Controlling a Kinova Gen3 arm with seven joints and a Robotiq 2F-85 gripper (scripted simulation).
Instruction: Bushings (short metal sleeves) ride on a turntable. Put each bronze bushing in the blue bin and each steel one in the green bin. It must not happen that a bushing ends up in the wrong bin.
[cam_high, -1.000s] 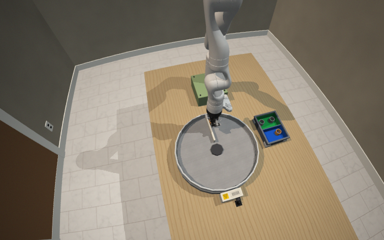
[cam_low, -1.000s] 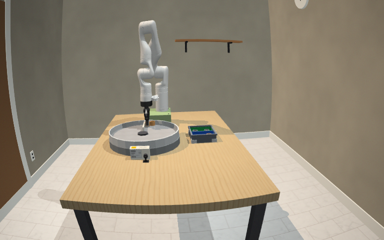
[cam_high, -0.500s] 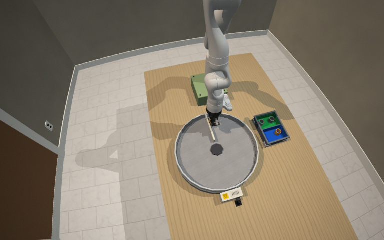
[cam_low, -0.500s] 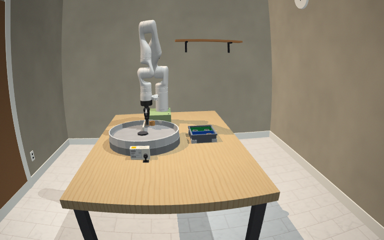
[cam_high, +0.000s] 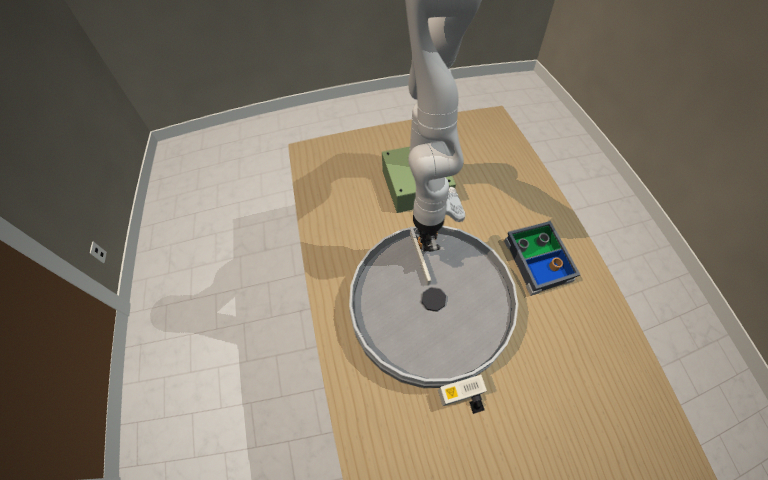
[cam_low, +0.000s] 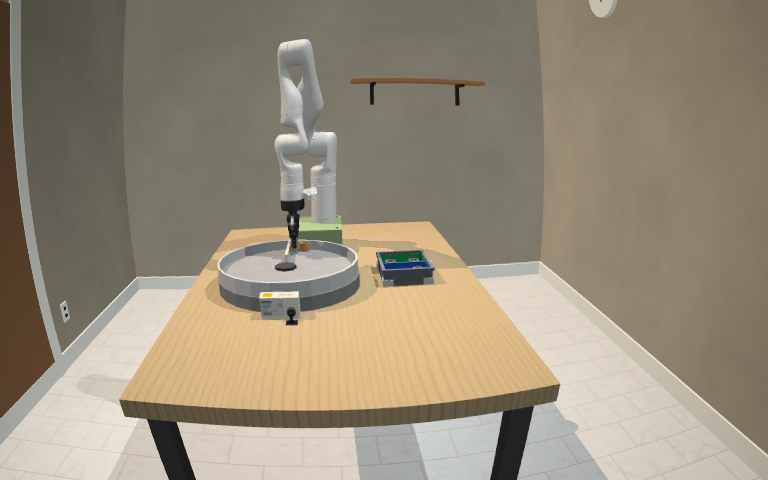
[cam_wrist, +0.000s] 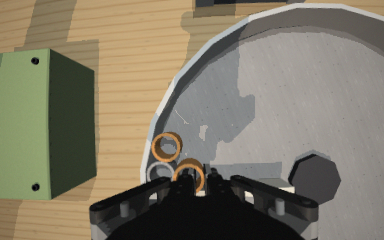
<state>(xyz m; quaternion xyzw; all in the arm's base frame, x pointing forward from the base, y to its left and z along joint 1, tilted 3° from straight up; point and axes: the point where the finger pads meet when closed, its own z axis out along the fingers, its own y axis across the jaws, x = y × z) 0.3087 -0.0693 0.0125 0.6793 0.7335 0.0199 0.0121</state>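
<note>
The blue bin is 70 mm ahead of my hand, 340 mm to the left of it and 60 mm below it. Also, from my hand: turntable: 150 mm ahead, 10 mm to the right, 40 mm below.
</note>
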